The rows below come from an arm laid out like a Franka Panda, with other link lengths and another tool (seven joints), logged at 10 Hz.
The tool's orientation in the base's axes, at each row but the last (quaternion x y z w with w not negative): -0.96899, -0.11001, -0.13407, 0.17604; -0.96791, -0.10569, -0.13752, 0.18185; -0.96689, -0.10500, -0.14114, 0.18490; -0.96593, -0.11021, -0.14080, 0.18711; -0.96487, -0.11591, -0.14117, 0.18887
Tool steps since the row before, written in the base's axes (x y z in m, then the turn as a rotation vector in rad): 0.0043, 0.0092, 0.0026, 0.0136, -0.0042, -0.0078; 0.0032, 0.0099, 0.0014, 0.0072, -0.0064, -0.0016; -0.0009, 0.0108, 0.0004, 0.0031, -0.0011, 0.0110; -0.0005, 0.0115, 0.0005, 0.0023, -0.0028, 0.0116; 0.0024, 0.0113, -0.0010, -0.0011, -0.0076, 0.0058
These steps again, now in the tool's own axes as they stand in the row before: 0.0063, -0.0081, 0.0020, 0.0098, 0.0098, 0.0085; 0.0050, -0.0087, 0.0032, 0.0053, 0.0082, 0.0006; 0.0009, -0.0102, 0.0036, 0.0062, -0.0018, -0.0095; 0.0015, -0.0107, 0.0040, 0.0053, -0.0007, -0.0109; 0.0038, -0.0092, 0.0059, -0.0005, 0.0046, -0.0084
